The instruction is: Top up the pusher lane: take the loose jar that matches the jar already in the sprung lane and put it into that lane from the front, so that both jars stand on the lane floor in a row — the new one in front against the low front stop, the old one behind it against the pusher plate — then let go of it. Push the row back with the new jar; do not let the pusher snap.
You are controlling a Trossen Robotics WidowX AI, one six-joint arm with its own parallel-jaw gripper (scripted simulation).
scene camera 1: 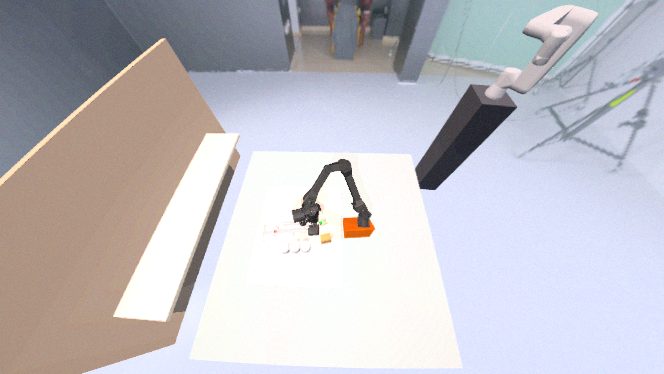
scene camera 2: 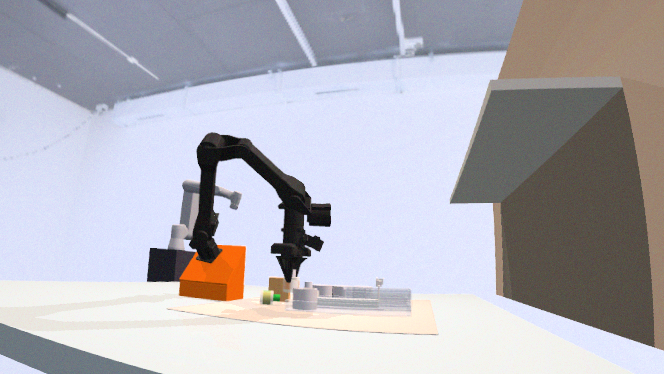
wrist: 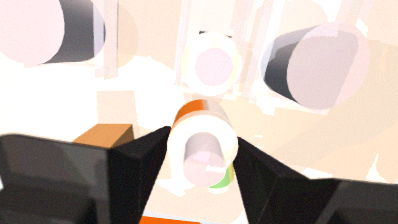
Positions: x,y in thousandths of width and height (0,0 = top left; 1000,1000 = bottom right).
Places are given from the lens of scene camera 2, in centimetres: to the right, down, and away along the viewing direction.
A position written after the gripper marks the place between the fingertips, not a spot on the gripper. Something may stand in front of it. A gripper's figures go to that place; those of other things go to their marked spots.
gripper (scene camera 2: 439,755): -11, 26, 92
clear lane unit (scene camera 2: 582,787): 14, 28, 89
